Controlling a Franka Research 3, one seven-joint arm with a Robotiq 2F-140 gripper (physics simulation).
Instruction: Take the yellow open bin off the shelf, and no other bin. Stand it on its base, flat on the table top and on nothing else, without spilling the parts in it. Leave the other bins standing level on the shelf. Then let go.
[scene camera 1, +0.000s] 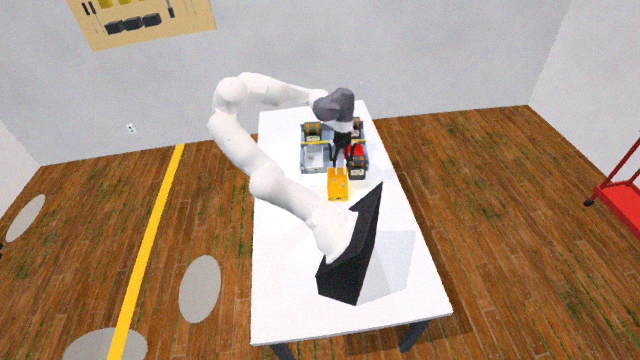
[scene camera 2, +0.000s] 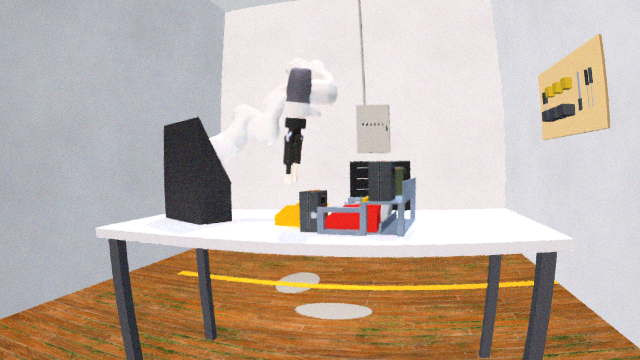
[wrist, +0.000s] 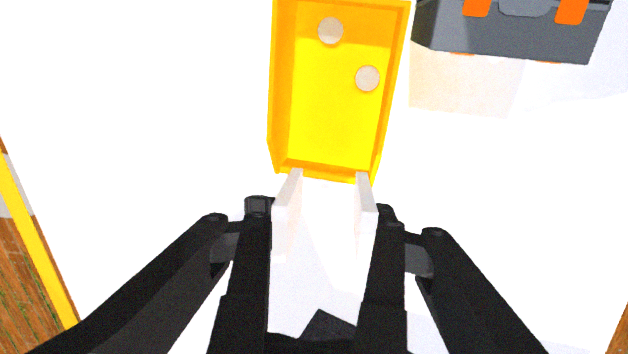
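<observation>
The yellow open bin (scene camera 1: 337, 189) (scene camera 2: 286, 216) (wrist: 332, 125) stands on its base on the white table top (scene camera 1: 285, 300) (scene camera 2: 480, 227), in front of the shelf (scene camera 2: 363, 220) and apart from it. Two round pale parts lie inside, one (wrist: 330, 30) near the far end and one (wrist: 367, 78) nearer the middle. My gripper (scene camera 1: 340, 169) (scene camera 2: 291, 178) (wrist: 328, 190) is partly open, its pale fingertips apart with nothing between them. It hangs above the bin, clear of it. On the shelf's lower level are a red bin (scene camera 1: 357, 149) (scene camera 2: 345, 220) and a clear bin (scene camera 1: 314, 157); their exact tilt is hard to tell.
A dark case (scene camera 1: 357, 171) (scene camera 2: 310, 212) (wrist: 510, 35) with orange latches stands close beside the yellow bin, at the shelf's front. A green case (scene camera 1: 312, 131) (scene camera 2: 399, 181) and another dark case (scene camera 1: 356, 127) (scene camera 2: 381, 181) stand on the upper level. The arm's black base (scene camera 2: 195, 175) is behind the bin.
</observation>
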